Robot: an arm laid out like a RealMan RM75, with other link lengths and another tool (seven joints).
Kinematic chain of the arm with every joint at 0, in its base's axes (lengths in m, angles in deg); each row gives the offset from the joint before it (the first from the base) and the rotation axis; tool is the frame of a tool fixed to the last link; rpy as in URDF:
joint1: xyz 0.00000 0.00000 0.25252 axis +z
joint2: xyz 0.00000 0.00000 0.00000 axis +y
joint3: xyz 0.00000 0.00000 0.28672 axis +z
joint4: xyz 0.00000 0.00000 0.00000 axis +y
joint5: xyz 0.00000 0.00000 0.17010 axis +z
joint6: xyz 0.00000 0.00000 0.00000 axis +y
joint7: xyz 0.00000 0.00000 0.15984 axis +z
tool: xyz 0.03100 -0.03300 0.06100 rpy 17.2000 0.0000 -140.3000
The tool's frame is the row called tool.
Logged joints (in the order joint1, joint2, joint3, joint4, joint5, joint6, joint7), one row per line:
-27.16 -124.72 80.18 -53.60 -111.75 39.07 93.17
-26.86 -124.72 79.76 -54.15 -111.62 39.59 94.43
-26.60 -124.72 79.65 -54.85 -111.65 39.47 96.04
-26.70 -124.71 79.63 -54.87 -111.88 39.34 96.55
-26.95 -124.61 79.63 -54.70 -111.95 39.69 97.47
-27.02 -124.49 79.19 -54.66 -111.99 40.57 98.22
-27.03 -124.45 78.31 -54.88 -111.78 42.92 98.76
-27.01 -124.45 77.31 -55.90 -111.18 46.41 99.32
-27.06 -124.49 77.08 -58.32 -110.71 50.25 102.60
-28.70 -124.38 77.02 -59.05 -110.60 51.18 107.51
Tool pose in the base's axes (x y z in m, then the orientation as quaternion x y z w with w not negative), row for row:
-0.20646 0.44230 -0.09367 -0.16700 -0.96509 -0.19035 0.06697
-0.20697 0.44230 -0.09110 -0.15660 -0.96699 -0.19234 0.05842
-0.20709 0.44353 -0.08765 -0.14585 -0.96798 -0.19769 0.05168
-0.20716 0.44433 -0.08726 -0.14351 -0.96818 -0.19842 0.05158
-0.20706 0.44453 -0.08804 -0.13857 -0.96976 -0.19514 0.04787
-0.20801 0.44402 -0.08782 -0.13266 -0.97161 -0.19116 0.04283
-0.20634 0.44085 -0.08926 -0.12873 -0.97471 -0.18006 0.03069
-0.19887 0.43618 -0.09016 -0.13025 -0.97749 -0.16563 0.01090
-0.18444 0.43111 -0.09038 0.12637 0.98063 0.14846 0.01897
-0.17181 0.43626 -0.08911 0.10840 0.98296 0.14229 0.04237
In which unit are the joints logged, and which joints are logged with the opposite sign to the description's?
The joints are logged in degrees. Opposite sign: joint4, joint5, joint7.
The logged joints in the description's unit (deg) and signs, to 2 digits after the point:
-27.16 -124.72 80.18 53.60 111.75 39.07 -93.17
-26.86 -124.72 79.76 54.15 111.62 39.59 -94.43
-26.60 -124.72 79.65 54.85 111.65 39.47 -96.04
-26.70 -124.71 79.63 54.87 111.88 39.34 -96.55
-26.95 -124.61 79.63 54.70 111.95 39.69 -97.47
-27.02 -124.49 79.19 54.66 111.99 40.57 -98.22
-27.03 -124.45 78.31 54.88 111.78 42.92 -98.76
-27.01 -124.45 77.31 55.90 111.18 46.41 -99.32
-27.06 -124.49 77.08 58.32 110.71 50.25 -102.60
-28.70 -124.38 77.02 59.05 110.60 51.18 -107.51

